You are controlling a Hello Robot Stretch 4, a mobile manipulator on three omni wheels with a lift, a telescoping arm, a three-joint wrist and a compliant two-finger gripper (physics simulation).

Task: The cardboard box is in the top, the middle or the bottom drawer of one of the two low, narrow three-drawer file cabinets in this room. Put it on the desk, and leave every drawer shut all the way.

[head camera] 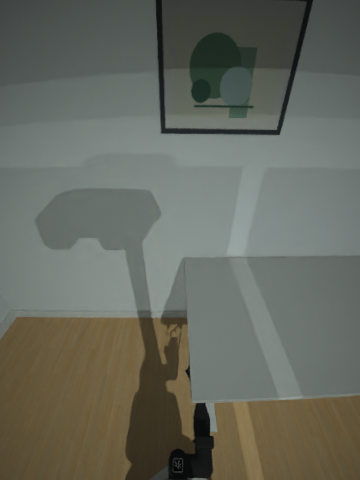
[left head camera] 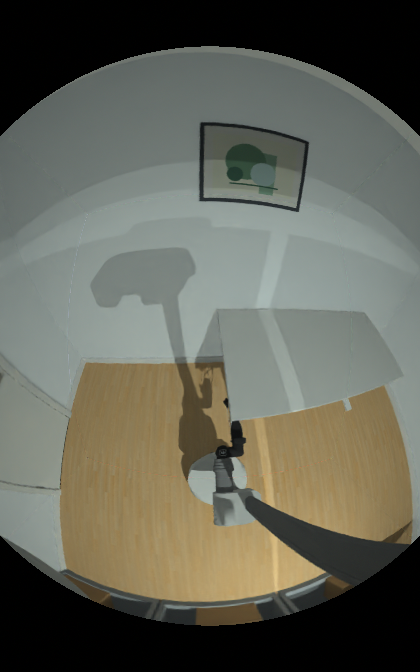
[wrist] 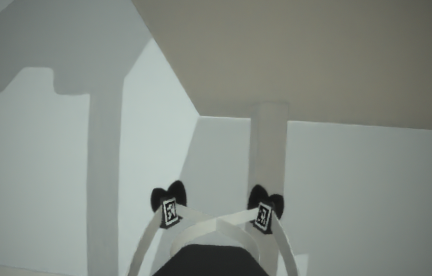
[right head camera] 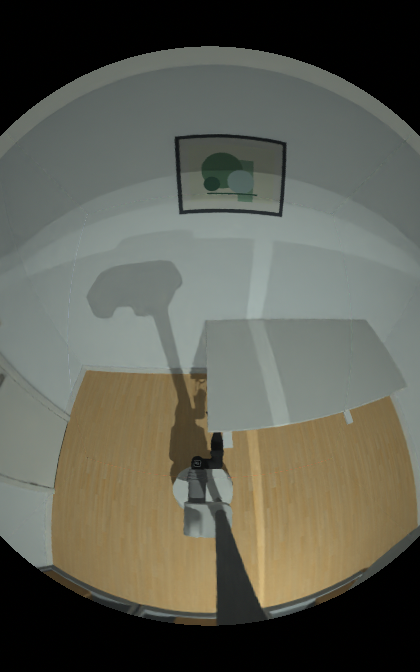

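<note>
The desk has a bare light grey top and stands right of centre against the wall in the head views. The wrist view shows the desk's underside and its leg from below the top's height. My gripper is open and empty, its fingers apart in front of the leg. In the head views the wrist is at the desk's near left corner and the desk top hides most of the fingers. The two file cabinets and the cardboard box from the drawer do not show.
Shelf units holding brown boxes run along the bottom edge of the side head views. A door is at the far left. A framed picture hangs on the wall above the desk. Wooden floor lies left of the desk.
</note>
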